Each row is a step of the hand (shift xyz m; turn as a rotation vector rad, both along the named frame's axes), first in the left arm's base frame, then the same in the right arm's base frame.
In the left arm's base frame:
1: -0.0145 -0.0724 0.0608 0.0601 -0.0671 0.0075
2: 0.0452 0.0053 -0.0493 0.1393 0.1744 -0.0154
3: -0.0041 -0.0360 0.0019 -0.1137 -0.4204 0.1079
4: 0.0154 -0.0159 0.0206 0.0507 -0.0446 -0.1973
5: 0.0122 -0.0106 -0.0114 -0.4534 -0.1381 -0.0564
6: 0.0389 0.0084 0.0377 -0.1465 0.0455 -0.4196
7: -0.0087 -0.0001 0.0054 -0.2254 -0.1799 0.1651
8: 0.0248 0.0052 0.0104 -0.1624 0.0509 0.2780
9: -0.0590 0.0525 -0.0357 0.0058 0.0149 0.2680
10: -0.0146 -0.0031 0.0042 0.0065 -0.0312 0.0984
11: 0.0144 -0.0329 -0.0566 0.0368 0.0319 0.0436
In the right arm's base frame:
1: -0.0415 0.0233 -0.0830 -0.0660 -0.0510 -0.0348
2: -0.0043 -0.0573 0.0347 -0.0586 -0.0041 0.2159
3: -0.0061 -0.0118 -0.0338 -0.0721 -0.0404 -0.4410
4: -0.0277 0.0019 -0.0119 0.0683 -0.1954 0.0256
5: -0.0050 -0.0191 -0.0016 0.3516 0.1126 -0.3025
6: -0.0505 0.0143 0.0158 0.3731 -0.2359 0.0689
7: 0.0035 0.0082 -0.0050 0.0345 0.1583 -0.2901
8: -0.0241 -0.0015 0.0129 -0.0289 0.3133 -0.0853
9: 0.0786 0.0225 0.0287 -0.1607 0.2107 -0.0429
10: 0.0080 0.0088 -0.0099 -0.0707 0.0598 -0.0461
11: 0.0151 -0.0645 -0.0104 -0.0471 0.0298 0.0342

